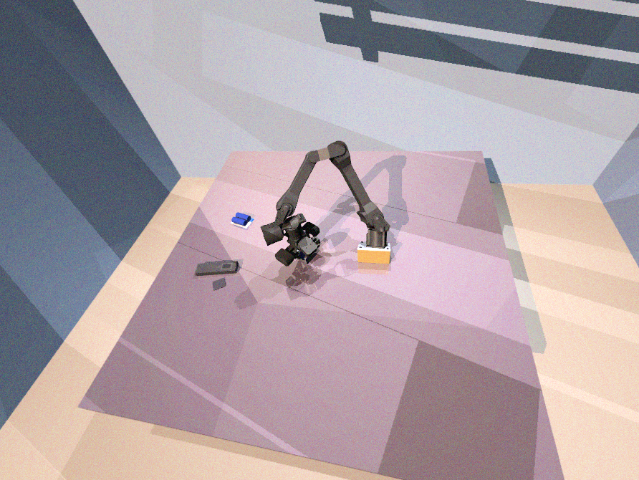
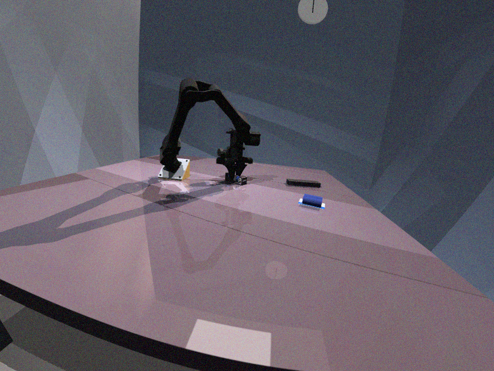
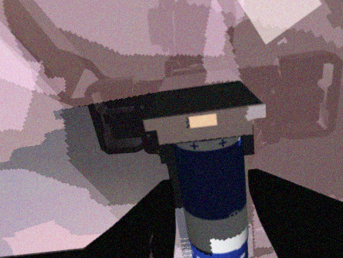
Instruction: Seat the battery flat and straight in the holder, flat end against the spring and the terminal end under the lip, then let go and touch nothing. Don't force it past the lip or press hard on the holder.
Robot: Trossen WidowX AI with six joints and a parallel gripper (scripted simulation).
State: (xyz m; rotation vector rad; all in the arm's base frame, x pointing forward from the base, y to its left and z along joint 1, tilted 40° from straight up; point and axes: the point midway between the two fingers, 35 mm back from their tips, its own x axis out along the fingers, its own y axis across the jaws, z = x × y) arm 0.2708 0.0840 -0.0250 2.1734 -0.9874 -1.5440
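Now: the cream battery 1 cm above my gripper tip. The rest, counted from my gripper tip: dark remote-like block (30 cm ahead, 14 cm to the left, 1 cm above); then dark chip (26 cm ahead, 20 cm to the left, 1 cm below); then white tray (33 cm ahead, 12 cm to the right).
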